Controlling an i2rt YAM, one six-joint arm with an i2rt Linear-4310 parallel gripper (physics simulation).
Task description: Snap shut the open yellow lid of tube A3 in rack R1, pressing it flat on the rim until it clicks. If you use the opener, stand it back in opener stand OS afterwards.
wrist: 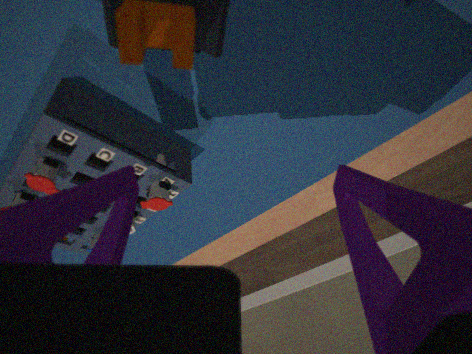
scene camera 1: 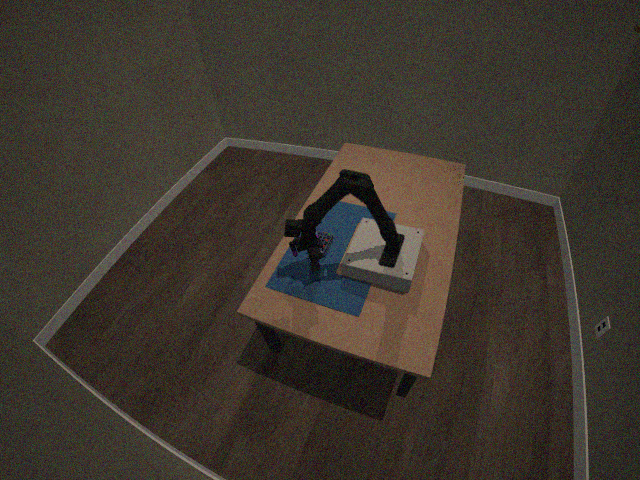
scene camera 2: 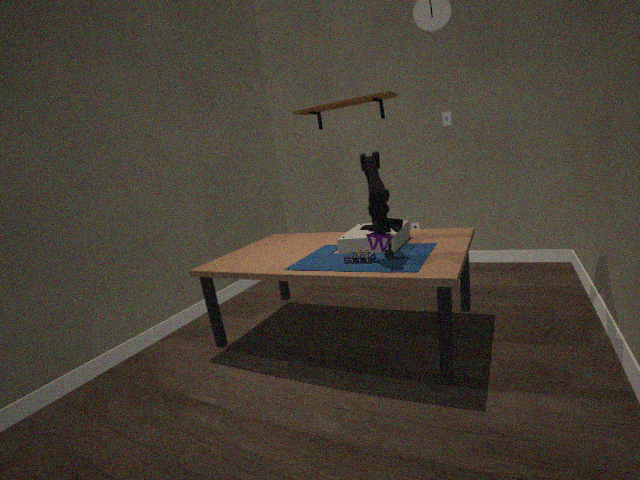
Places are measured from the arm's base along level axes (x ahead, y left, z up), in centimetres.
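Pixels of known places: gripper, between the fingertips: [wrist: 235, 176] [scene camera 1: 304, 252] [scene camera 2: 378, 250]; arm's base, origin of its link: [scene camera 1: 392, 249].
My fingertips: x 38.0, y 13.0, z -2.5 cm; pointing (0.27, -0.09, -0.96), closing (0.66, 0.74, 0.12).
Note:
Ahead of a thing's pixels: the offset from my fingertips to its top centre. Level surfaces: height alone.
Rack R1 {dx -3.0, dy -11.2, dz +0.0 cm} [scene camera 1: 325, 241] [scene camera 2: 356, 259] [wrist: 115, 116] stands on the blue mat. In the wrist view it is at the left, with column letters D, C, B and A showing and red lids, one red lid {dx -0.3, dy -5.8, dz -1.5 cm} [wrist: 156, 204] near column A. The open yellow lid of tube A3 cannot be made out; the left finger covers part of the rack. My gripper [scene camera 2: 378, 250] [wrist: 235, 176] is open and empty above the mat; its left fingertip overlaps the rack in the wrist view. An orange forked piece {dx -6.6, dy +3.4, dz +2.9 cm} [wrist: 157, 30], apparently the opener, is upright in a dark holder at the wrist view's top.
The blue mat {dz -5.7 cm} [scene camera 1: 341, 299] [scene camera 2: 315, 260] [wrist: 240, 145] lies on the wooden table {dz -6.0 cm} [scene camera 1: 413, 170] [scene camera 2: 242, 260] [wrist: 300, 200]. The table edge crosses the wrist view's right side. The arm's white base box [scene camera 1: 382, 279] [scene camera 2: 351, 243] stands behind the rack. Arm shadow darkens part of the mat.

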